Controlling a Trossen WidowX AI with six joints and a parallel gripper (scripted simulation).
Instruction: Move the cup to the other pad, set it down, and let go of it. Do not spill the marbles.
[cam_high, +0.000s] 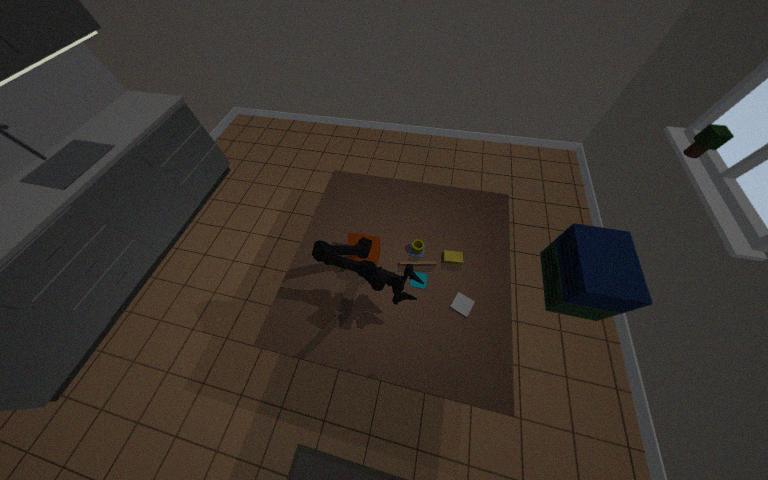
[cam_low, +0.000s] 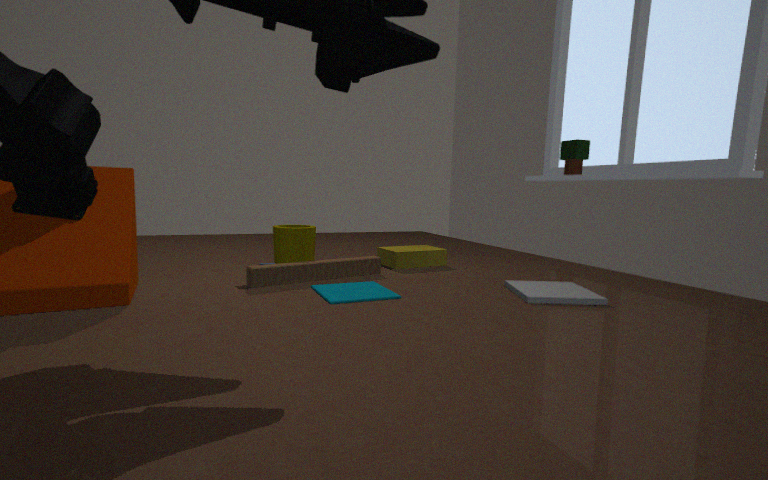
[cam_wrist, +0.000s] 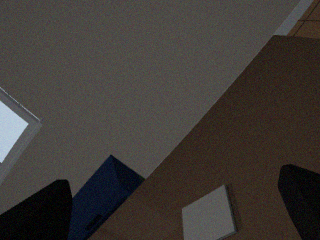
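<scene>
Right now my gripper tip is 35 cm to the right of the yellow-green cup, 25 cm above it and 10 cm past it. The rest, counted from my gripper tip: grey flat tile (28 cm below, 23 cm ahead, 10 cm to the left); then cyan pad (29 cm below, 16 cm to the left, 3 cm behind); then low wooden bar (28 cm below, 25 cm to the left, 6 cm behind).
</scene>
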